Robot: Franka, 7 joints.
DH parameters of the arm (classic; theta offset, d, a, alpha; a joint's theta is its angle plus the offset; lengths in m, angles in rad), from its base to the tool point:
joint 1: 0 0.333 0 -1.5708
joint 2: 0 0 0 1.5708
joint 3: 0 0.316 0.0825 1.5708
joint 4: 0 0 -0.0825 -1.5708
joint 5: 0 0.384 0 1.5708
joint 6: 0 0 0.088 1.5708
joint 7: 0 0.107 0 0
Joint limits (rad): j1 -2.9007..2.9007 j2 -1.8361..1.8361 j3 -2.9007..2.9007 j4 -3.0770..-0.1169 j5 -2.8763..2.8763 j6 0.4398..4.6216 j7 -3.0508..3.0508
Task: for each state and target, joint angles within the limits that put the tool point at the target. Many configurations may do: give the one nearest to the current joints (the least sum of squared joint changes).
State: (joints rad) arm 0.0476 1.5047 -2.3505 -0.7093 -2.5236 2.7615 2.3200
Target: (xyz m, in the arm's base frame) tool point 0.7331 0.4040 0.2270
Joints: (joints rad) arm 0.6651 1.8230 -2.3777 -0.2563 -2.5196 2.7750 2.3200
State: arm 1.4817 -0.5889 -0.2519 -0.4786 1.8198 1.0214 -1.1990
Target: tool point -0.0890 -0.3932 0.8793
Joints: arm 1.6248 -0.7311 -0.2530 -0.2193 1.7985 0.5081 -1.1990
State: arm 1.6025 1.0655 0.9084 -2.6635 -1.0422 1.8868 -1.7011
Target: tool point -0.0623 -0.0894 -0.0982
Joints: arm 1.8054 1.6357 0.3291 -2.4673 -1.1323 1.9217 -1.7011
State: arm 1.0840 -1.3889 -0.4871 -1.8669 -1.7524 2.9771 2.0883
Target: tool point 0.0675 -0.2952 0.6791
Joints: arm 0.6041 -1.8361 -0.8778 -2.3419 -1.9646 3.3491 2.0883
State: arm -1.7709 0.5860 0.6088 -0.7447 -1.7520 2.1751 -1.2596
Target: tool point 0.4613 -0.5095 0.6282
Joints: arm -1.4971 0.3552 0.8762 -1.4482 -1.6754 2.1503 -1.2596
